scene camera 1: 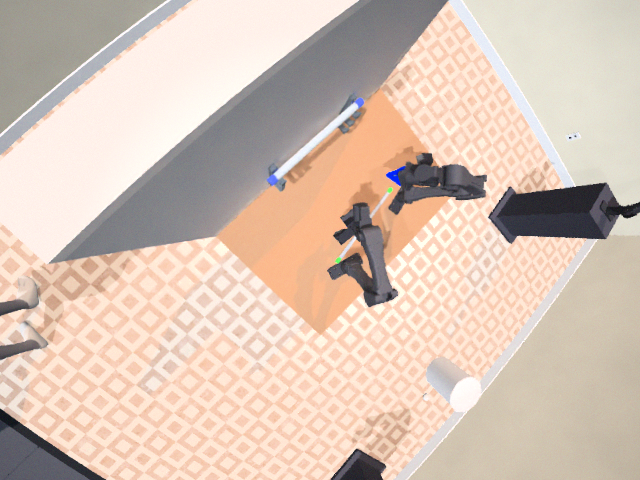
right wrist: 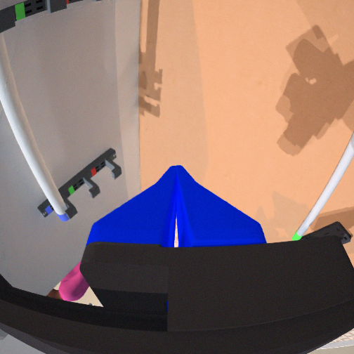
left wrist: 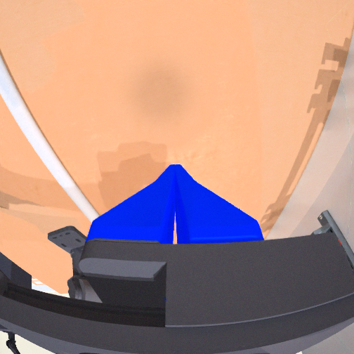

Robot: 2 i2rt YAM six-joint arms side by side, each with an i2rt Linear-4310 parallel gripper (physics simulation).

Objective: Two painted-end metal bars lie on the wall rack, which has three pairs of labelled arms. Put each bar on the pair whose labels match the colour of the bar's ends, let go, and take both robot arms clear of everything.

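Observation:
The blue-ended bar lies across the wall rack; the end in the right wrist view sits in the arm beside the blue label. Its other end also rests at a rack strip in scene camera 1. The green-ended bar lies low over the orange surface, off the rack, partly hidden by the left arm. My left gripper is shut and empty; its fingertips are hidden in scene camera 1. My right gripper is shut and empty, apart from both bars.
The grey wall carries the rack and borders the orange surface. The left arm stands over the green-ended bar. The right arm is near that bar's upper end. A person's feet are at the left.

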